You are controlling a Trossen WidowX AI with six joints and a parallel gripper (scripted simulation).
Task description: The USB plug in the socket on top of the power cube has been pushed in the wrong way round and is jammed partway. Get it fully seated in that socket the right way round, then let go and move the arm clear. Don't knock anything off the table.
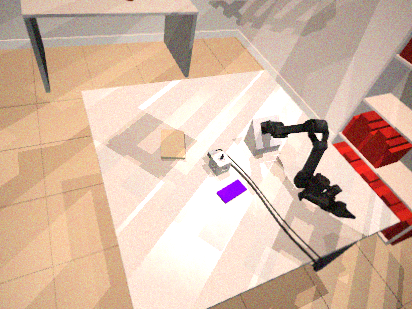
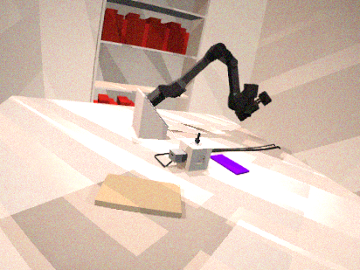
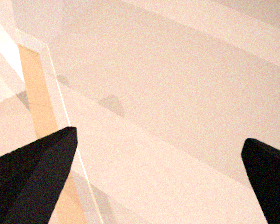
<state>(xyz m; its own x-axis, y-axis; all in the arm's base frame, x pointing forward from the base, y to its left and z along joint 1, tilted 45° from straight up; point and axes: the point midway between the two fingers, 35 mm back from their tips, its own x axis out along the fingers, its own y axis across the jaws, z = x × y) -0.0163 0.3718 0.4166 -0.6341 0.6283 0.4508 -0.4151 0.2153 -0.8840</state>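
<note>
The USB plug lies 34 cm ahead of my gripper tip, 50 cm to the right of it and 7 cm below it. Also, from my gripper tip: purple card 34 cm ahead, 35 cm to the right, 16 cm below; then tan board 51 cm ahead, 71 cm to the right, 15 cm below; then USB socket 34 cm ahead, 50 cm to the right, 9 cm below.
</note>
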